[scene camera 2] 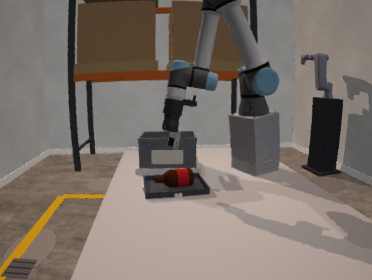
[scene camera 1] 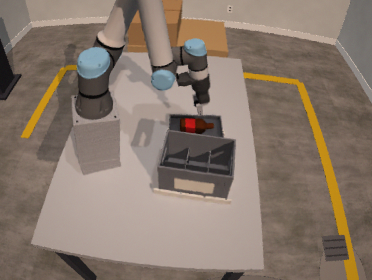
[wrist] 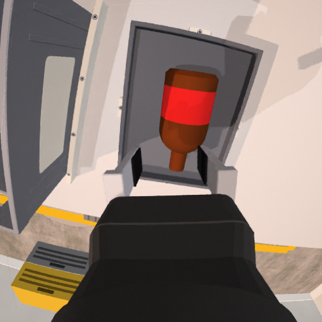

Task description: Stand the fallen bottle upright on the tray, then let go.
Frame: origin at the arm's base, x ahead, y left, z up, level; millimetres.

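Where they show: gripper, fingertip midpoint: [scene camera 2: 172,147] [scene camera 1: 198,110]; arm's base, link origin: [scene camera 2: 253,113] [scene camera 1: 94,106].
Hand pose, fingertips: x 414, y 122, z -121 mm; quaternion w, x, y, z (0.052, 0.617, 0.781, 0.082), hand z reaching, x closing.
Each offset is from my fingertips to the centre of the thing. Level surfaces: height alone.
A brown bottle {126 mm down, 2 mm ahead, 27 mm left} [scene camera 1: 197,125] [scene camera 2: 175,178] [wrist: 186,112] with a red label lies on its side inside the dark grey tray [scene camera 1: 218,119] [scene camera 2: 177,194] [wrist: 142,100]. In the wrist view its neck points toward the gripper. My gripper [scene camera 1: 200,109] [scene camera 2: 174,141] [wrist: 169,158] is open and empty. It hangs above the tray, tilted, with its fingertips apart from the bottle. In the wrist view the bottle's neck shows between the two fingertips, below them.
A dark grey divided crate {80 mm down, 8 mm back, 240 mm right} [scene camera 1: 196,173] [scene camera 2: 167,158] [wrist: 30,100] stands right beside the tray, with walls higher than the tray's rim. The arm's grey pedestal [scene camera 1: 97,142] [scene camera 2: 255,145] stands on the same table {168 mm down} [scene camera 1: 115,215] [scene camera 2: 200,240].
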